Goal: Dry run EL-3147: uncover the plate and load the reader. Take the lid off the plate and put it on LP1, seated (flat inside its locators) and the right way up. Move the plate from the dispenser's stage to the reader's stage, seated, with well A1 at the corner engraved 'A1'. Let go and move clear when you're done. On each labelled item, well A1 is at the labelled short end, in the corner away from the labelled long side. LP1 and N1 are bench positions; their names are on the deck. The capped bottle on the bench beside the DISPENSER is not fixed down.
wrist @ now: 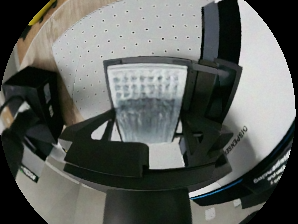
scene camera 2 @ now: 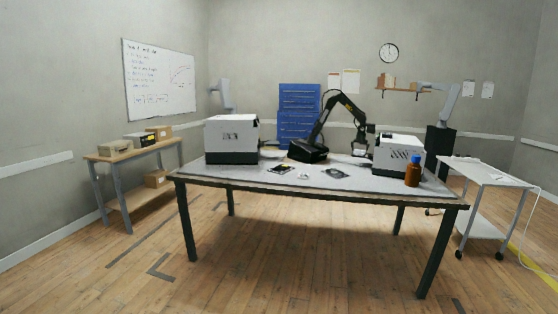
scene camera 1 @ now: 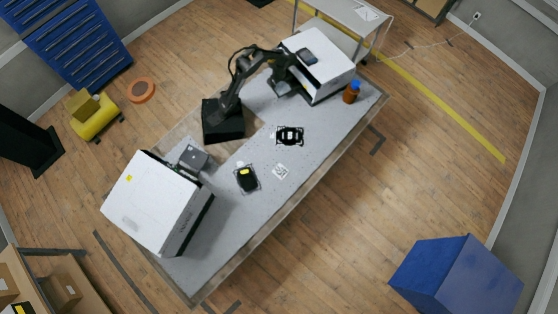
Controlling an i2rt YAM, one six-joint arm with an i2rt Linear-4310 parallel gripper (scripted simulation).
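My gripper is here in the pictures, and with it I see a lidded plate.
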